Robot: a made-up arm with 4 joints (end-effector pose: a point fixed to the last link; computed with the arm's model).
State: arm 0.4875 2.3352 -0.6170 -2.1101
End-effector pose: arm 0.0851 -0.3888 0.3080 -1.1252 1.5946 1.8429
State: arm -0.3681 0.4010 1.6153 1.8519
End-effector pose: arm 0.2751 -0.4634 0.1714 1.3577 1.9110 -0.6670
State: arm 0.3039 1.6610 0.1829 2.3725
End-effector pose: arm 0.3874 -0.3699 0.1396 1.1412 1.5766 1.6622
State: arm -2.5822 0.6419 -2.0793 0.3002
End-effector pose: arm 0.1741 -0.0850 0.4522 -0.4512 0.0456 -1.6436
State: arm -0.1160 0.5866 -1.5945 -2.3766
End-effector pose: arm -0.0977 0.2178 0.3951 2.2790 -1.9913 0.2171
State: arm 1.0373 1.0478 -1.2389 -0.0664
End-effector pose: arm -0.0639 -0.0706 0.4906 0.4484 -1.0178 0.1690
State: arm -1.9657 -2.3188 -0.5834 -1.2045
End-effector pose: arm 0.0715 0.2492 -0.1023 1.0025 1.5028 -1.9629
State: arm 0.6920 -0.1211 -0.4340 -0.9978
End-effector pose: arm 0.2682 -0.0277 0.2190 -0.2213 -0.9264 -0.1837
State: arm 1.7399 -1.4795 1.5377 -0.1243
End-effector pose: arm 0.0821 -0.1334 0.3946 2.1833 -0.2168 2.1184
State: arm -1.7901 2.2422 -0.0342 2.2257
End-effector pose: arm 0.1758 0.5158 0.1137 0.1304 -1.3158 -1.6126
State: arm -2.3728 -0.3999 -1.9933 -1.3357
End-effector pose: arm -0.0051 -0.2502 0.1180 -0.8436 -0.7843 -1.8429
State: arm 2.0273 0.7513 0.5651 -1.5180
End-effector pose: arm -0.2872 -0.2122 0.1400 -1.3015 -1.0937 -2.6075
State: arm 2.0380 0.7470 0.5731 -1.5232
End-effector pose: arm -0.2907 -0.2081 0.1384 -1.3241 -1.0782 -2.6173
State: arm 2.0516 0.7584 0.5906 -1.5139
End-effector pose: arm -0.2959 -0.2004 0.1344 1.3100 1.0575 2.6459
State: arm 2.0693 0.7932 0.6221 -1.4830
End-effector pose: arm -0.3029 -0.1876 0.1267 1.2209 1.0159 2.6620
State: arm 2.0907 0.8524 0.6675 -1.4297
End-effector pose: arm -0.3104 -0.1698 0.1146 1.0670 0.9696 2.6873
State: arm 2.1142 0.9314 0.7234 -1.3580
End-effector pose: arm -0.3166 -0.1488 0.0986 0.8588 0.9263 2.7108
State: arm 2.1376 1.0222 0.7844 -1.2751
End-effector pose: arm -0.3202 -0.1272 0.0800 0.6175 0.8928 2.7217
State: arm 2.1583 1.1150 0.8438 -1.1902
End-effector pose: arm -0.3205 -0.1078 0.0607 0.3706 0.8729 2.7155
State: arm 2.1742 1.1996 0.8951 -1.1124
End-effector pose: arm -0.3184 -0.0927 0.0430 0.1460 0.8660 2.6959
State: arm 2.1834 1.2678 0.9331 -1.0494
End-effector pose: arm -0.3151 -0.0831 0.0291 -0.0344 0.8692 2.6723
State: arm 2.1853 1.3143 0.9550 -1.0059
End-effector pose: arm -0.3122 -0.0789 0.0203 -0.1577 0.8785 2.6550
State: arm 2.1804 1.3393 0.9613 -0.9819
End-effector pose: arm -0.3104 -0.0796 0.0166 -0.2252 0.8915 2.6498
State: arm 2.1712 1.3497 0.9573 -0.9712
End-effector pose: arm -0.3094 -0.0831 0.0166 -0.2553 0.9063 2.6545
